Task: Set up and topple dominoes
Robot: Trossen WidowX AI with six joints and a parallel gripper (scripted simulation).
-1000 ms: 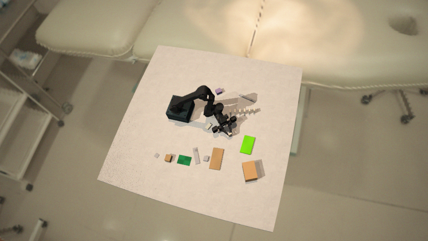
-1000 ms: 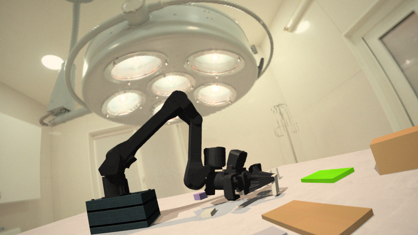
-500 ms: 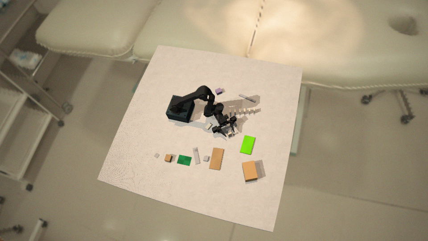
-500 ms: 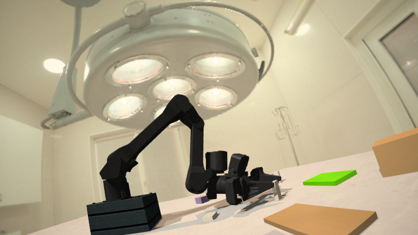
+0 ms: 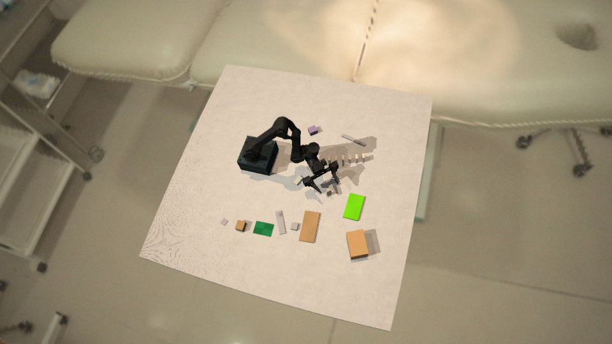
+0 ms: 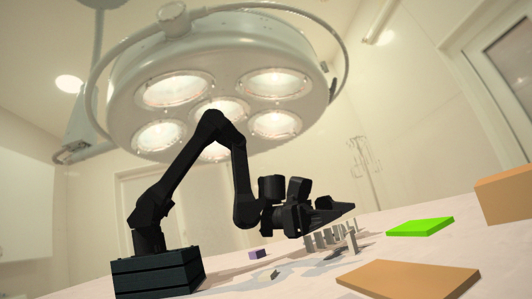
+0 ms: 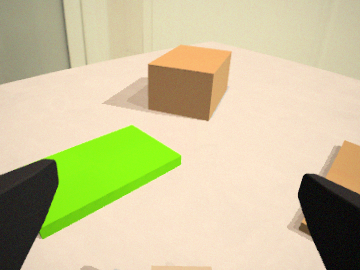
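The bright green slab is 13 cm ahead of my gripper tip, 1 cm to the right of it and 9 cm below it. Also, from my gripper tip: tan box (21 cm ahead, 19 cm to the right, 6 cm below); dark green tile (24 cm behind, 28 cm to the right, 9 cm below); orange slab (3 cm behind, 19 cm to the right, 9 cm below).
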